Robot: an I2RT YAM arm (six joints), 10 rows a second.
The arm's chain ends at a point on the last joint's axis. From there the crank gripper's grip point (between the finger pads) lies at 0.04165 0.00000 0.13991 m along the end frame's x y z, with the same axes.
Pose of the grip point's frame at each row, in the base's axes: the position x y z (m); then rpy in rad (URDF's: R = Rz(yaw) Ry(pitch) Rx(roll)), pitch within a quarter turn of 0, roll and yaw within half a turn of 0:
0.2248 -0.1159 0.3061 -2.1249 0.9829 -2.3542
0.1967 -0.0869 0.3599 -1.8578 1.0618 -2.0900
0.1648 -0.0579 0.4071 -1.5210 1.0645 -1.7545
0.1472 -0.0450 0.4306 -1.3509 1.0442 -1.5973
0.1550 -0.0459 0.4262 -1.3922 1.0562 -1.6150
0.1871 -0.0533 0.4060 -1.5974 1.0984 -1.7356
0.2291 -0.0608 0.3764 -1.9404 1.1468 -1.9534
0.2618 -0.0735 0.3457 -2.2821 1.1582 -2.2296
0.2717 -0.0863 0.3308 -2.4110 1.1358 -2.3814
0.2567 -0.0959 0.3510 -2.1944 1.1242 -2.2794
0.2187 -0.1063 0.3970 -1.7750 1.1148 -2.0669
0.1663 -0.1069 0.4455 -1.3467 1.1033 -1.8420
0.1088 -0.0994 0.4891 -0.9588 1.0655 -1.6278
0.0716 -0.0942 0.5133 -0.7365 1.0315 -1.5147
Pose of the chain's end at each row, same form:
0.1136 -0.0590 0.3816 -2.1249 0.9829 -2.3542
0.0731 -0.0327 0.4156 -1.8578 1.0618 -2.0900
0.0322 -0.0065 0.4401 -1.5210 1.0645 -1.7545
0.0120 0.0059 0.4513 -1.3509 1.0442 -1.5973
0.0193 0.0023 0.4502 -1.3922 1.0562 -1.6150
0.0517 -0.0149 0.4448 -1.5974 1.0984 -1.7356
0.0973 -0.0389 0.4352 -1.9404 1.1468 -1.9534
0.1370 -0.0616 0.4205 -2.2821 1.1582 -2.2296
0.1516 -0.0717 0.4125 -2.4110 1.1358 -2.3814
0.1342 -0.0643 0.4239 -2.1944 1.1242 -2.2794
0.0948 -0.0474 0.4469 -1.7750 1.1148 -2.0669
0.0473 -0.0255 0.4687 -1.3467 1.1033 -1.8420
-0.0004 -0.0025 0.4866 -0.9588 1.0655 -1.6278
-0.0284 0.0107 0.4958 -0.7365 1.0315 -1.5147

